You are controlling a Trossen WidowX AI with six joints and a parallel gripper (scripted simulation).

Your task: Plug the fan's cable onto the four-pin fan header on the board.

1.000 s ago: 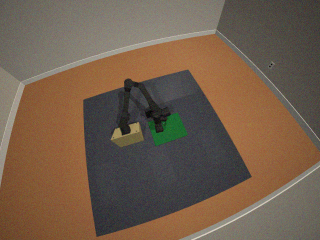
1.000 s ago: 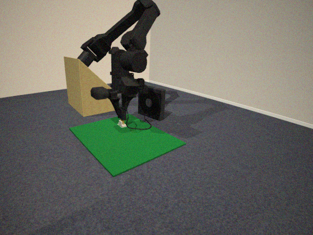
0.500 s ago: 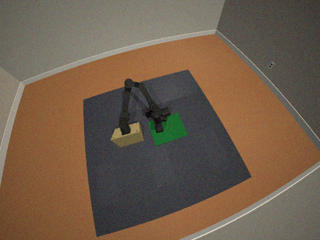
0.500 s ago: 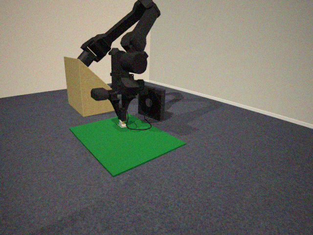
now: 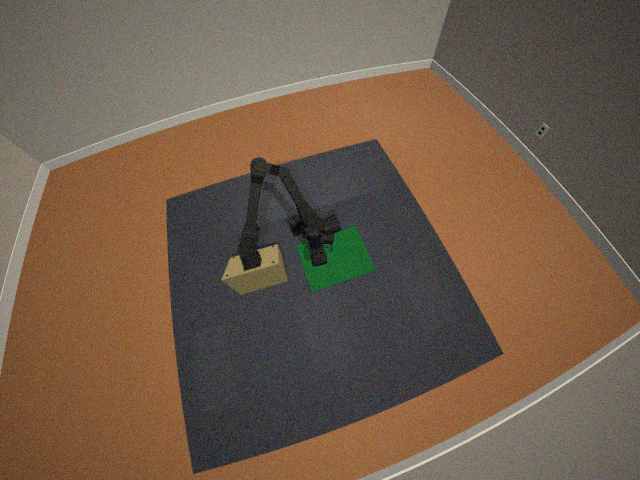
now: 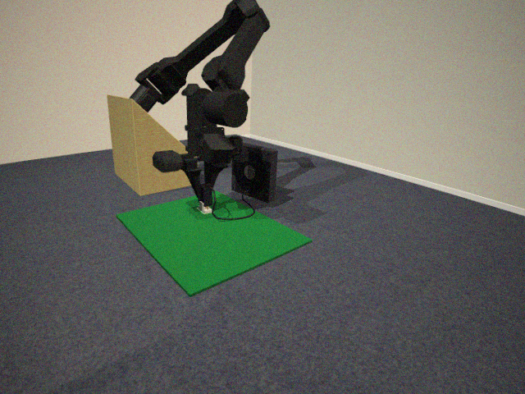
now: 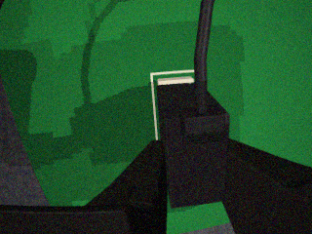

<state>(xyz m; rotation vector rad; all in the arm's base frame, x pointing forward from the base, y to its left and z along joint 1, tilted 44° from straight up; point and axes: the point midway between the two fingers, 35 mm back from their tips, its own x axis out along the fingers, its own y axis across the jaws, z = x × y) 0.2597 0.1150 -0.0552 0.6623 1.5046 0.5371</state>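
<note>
My gripper tip is 30 mm above the white four-pin fan header and 10 mm short of it. From my gripper tip the other things lie so: dark fan plug 10 mm ahead, 10 mm above; then green board 80 mm ahead, 40 mm to the right, 40 mm below; then black fan 130 mm to the left, 30 mm above, 10 mm behind.
</note>
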